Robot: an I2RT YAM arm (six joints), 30 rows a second.
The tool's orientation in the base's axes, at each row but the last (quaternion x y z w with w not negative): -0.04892 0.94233 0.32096 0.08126; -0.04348 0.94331 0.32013 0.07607; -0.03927 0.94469 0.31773 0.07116; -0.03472 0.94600 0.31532 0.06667
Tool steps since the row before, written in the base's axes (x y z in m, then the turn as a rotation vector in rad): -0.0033 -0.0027 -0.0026 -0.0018 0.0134 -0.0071; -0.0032 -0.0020 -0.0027 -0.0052 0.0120 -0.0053; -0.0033 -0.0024 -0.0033 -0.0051 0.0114 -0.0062; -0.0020 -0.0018 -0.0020 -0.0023 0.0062 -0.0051
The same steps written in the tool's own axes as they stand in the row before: 0.0038 -0.0032 0.0000 0.0025 0.0066 0.0135; 0.0037 -0.0028 0.0005 0.0056 0.0070 0.0109; 0.0039 -0.0035 0.0008 0.0057 0.0060 0.0112; 0.0023 -0.0024 0.0003 0.0029 0.0022 0.0075
